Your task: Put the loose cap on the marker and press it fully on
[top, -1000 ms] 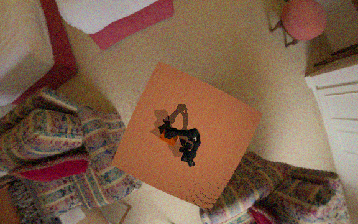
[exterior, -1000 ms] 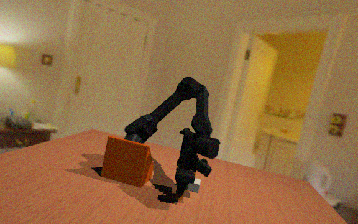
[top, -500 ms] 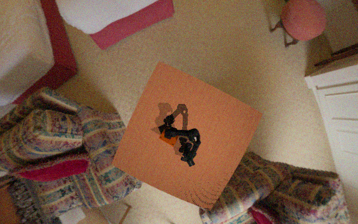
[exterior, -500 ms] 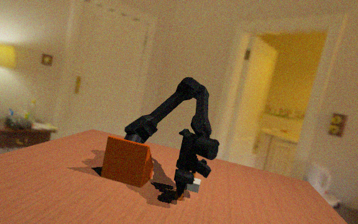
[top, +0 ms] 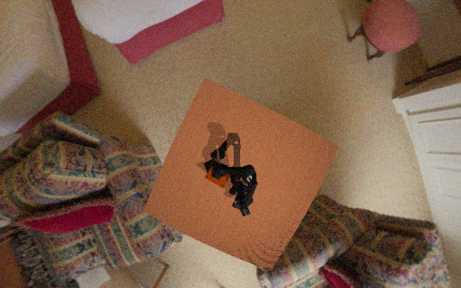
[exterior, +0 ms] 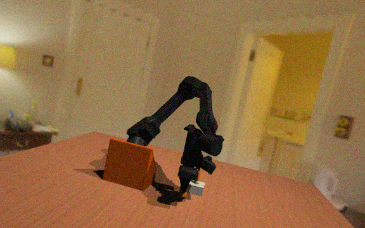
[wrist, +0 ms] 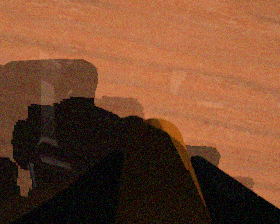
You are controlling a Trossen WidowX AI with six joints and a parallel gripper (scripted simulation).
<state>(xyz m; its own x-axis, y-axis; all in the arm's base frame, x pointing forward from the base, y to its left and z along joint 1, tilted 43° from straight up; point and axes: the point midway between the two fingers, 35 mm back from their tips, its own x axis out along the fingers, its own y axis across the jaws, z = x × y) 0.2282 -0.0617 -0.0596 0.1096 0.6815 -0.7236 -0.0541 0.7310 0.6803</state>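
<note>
The grey holder block lies 130 mm to the left of my gripper tip, 40 mm ahead of it and 20 mm below it. Also, from my gripper tip: orange cap: 10 mm above.
</note>
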